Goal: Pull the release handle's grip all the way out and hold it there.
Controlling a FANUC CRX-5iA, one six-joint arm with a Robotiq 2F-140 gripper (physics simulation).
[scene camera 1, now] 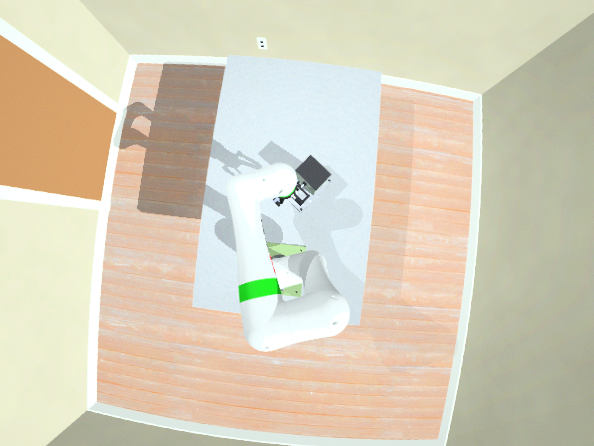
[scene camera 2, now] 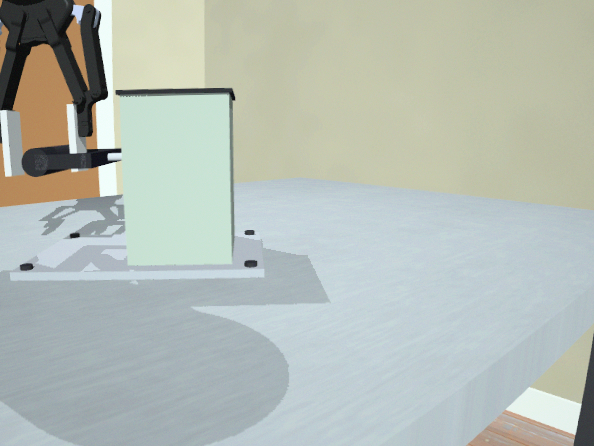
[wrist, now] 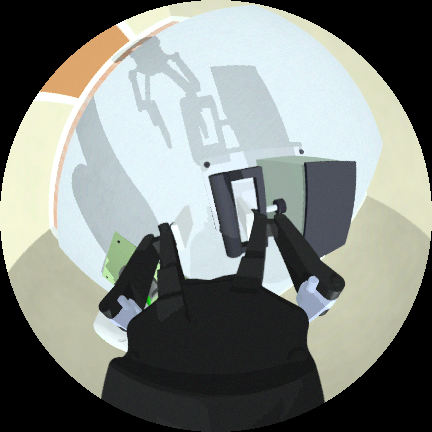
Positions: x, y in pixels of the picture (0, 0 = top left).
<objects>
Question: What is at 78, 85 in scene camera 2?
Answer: My gripper.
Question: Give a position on a release handle grip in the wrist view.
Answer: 220, 182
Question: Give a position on a pale base plate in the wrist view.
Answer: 225, 162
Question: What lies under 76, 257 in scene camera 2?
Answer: A pale base plate.
</objects>
